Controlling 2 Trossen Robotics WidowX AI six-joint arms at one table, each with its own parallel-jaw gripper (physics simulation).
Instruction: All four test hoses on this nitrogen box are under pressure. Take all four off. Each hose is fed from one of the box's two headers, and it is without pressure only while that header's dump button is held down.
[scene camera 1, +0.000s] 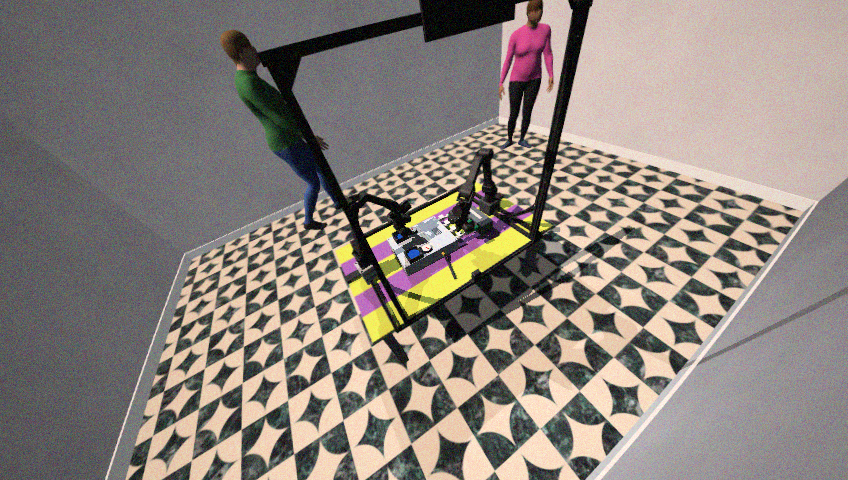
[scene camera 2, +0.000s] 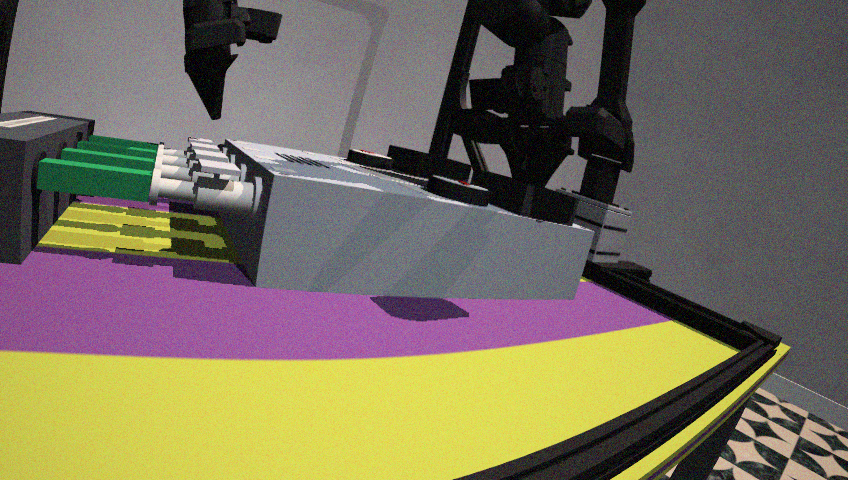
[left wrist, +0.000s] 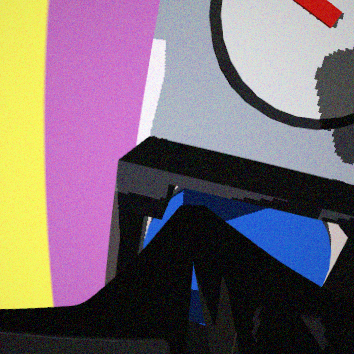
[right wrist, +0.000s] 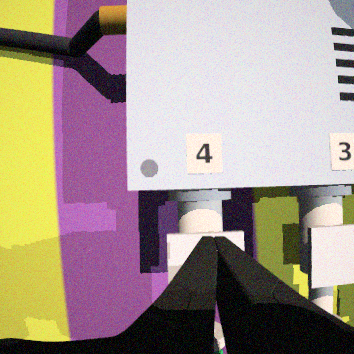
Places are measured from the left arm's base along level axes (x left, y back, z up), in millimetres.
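Pixels of known places: left gripper, fingertip midpoint: (scene camera 1: 401, 234) (scene camera 2: 523, 210) (left wrist: 190, 216); right gripper, fingertip midpoint: (scene camera 1: 457, 231) (scene camera 2: 216, 119) (right wrist: 211, 246); left arm's base at its link origin: (scene camera 1: 365, 263) (scene camera 2: 595, 200); right arm's base at its link origin: (scene camera 1: 489, 199).
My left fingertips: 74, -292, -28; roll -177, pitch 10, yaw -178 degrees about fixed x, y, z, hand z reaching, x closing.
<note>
Ahead of a thing's pixels: the offset from my left fingertips to its middle, as dx, dy, dz. "spot": to the spot under its first point.
The grey nitrogen box (scene camera 1: 441, 239) (scene camera 2: 416, 249) (right wrist: 225, 100) lies on the striped table. My left gripper (scene camera 1: 402, 235) (scene camera 2: 526, 212) (left wrist: 190, 216) is shut and empty, its tips down inside a black guard {spot: -14, -23, +9} (left wrist: 240, 167) over a blue dump button {-18, +19, -12} (left wrist: 300, 240); their contact and the button's depth are hidden. A second blue button {-206, +48, +2} (scene camera 1: 414, 253) shows farther forward. My right gripper (scene camera 2: 216, 115) (right wrist: 211, 246) is shut and empty, above the white tab {spot: -273, -243, -6} (right wrist: 179, 248) of the coupling at port 4. The tab at port 3 {spot: -199, -262, -6} (right wrist: 332, 255) is beside it. Several green hoses {spot: -59, -378, -25} (scene camera 2: 95, 177) show attached through white couplings {spot: -42, -280, -25} (scene camera 2: 223, 193).
A dark block {spot: -42, -434, -39} (scene camera 2: 11, 196) stands where the green hoses end. Round gauges {spot: -11, -86, +6} (scene camera 2: 458, 190) (left wrist: 272, 65) with red needles sit on the box top. A black line with an orange fitting {spot: -288, -107, -36} (right wrist: 113, 20) meets the box's side. A black frame (scene camera 1: 351, 32) stands over the table.
</note>
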